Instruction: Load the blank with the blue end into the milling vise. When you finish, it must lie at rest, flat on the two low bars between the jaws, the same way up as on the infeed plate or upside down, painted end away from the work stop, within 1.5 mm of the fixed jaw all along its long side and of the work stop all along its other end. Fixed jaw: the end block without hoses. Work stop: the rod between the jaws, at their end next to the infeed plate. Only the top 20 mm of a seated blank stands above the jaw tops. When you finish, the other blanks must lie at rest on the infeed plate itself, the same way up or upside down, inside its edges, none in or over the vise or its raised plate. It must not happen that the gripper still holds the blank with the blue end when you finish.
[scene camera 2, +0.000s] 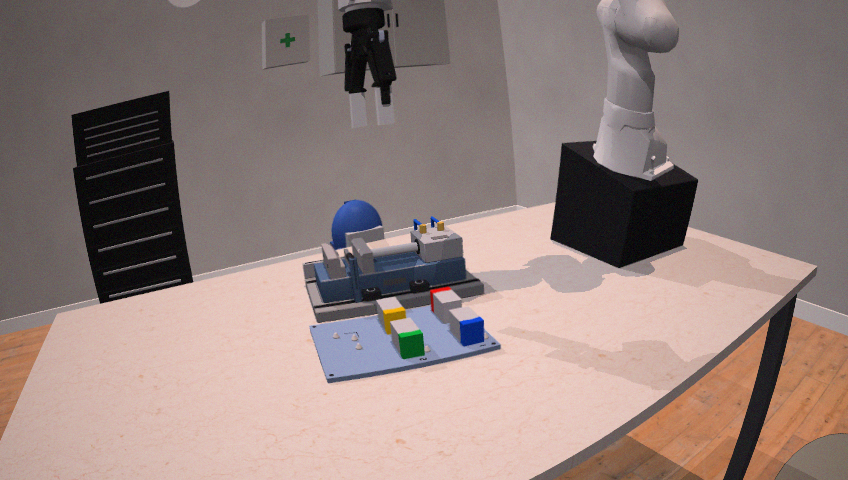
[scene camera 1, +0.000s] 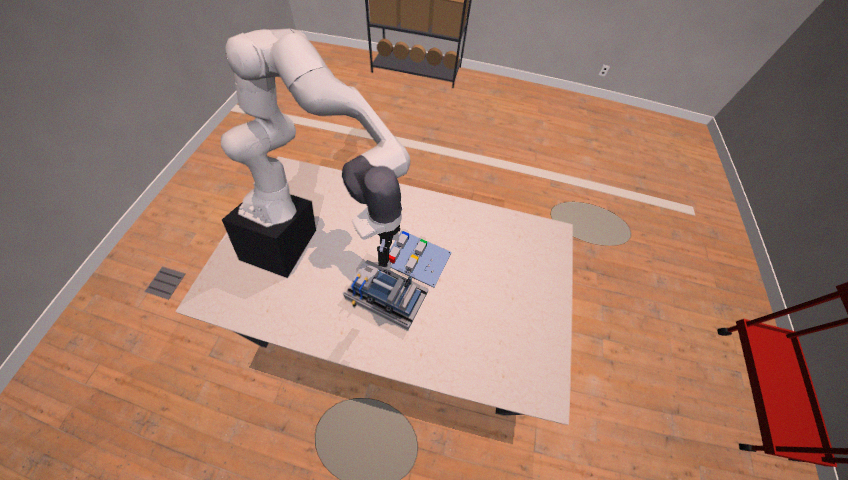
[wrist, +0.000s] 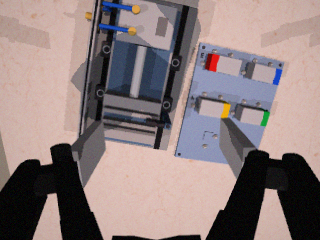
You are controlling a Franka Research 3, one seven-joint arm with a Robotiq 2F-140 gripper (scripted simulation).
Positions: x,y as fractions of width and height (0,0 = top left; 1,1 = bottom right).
Labels:
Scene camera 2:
my gripper: 0.44,0.26
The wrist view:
my gripper: 0.50,0.56

